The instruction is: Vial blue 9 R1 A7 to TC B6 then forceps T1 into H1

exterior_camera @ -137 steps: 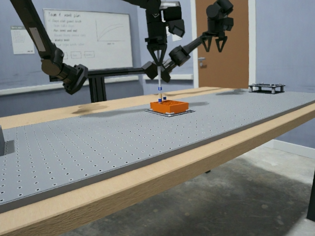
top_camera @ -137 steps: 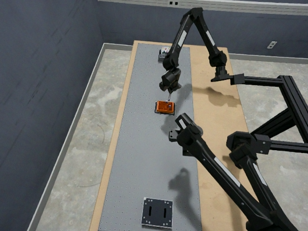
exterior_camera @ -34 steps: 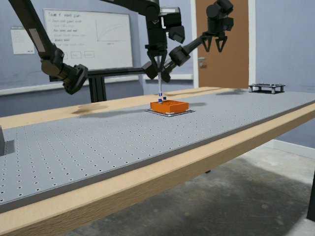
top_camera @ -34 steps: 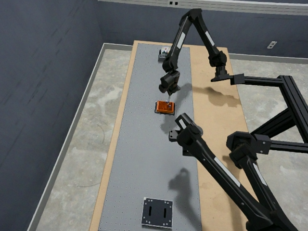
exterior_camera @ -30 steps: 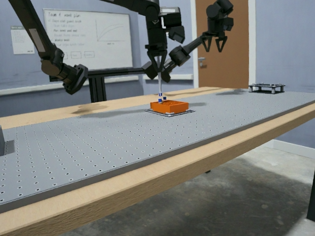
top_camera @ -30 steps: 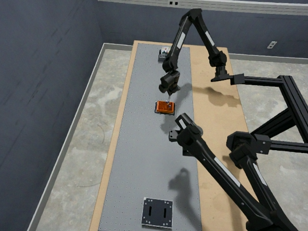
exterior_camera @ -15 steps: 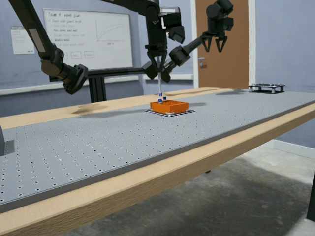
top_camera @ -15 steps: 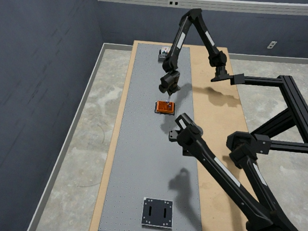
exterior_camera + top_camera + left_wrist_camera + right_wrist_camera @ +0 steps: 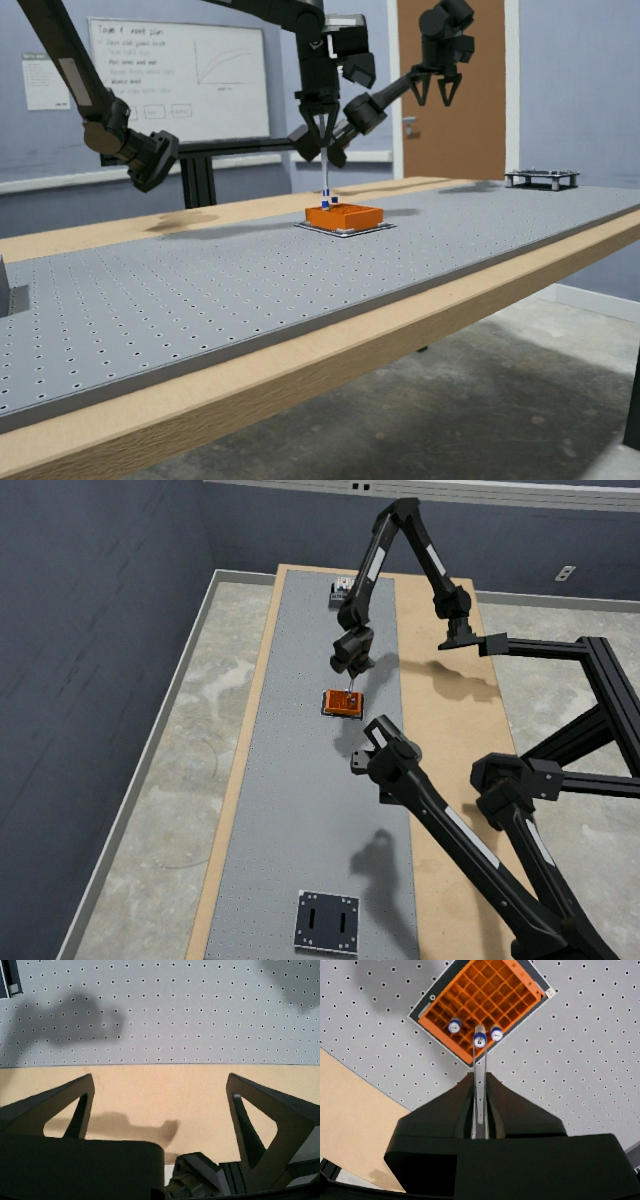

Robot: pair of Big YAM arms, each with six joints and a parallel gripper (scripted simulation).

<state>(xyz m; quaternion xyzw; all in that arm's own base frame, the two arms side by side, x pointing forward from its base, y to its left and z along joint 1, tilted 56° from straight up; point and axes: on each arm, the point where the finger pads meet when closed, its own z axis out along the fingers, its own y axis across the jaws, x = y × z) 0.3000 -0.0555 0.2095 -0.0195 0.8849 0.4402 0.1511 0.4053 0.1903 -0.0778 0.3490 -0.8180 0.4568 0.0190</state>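
My right hand is 2 cm short of the orange tube carrier, 2 cm to the right of it and 14 cm above it. Round my right hand: grey holder H1: 1 cm ahead, 54 cm to the right, 14 cm below.
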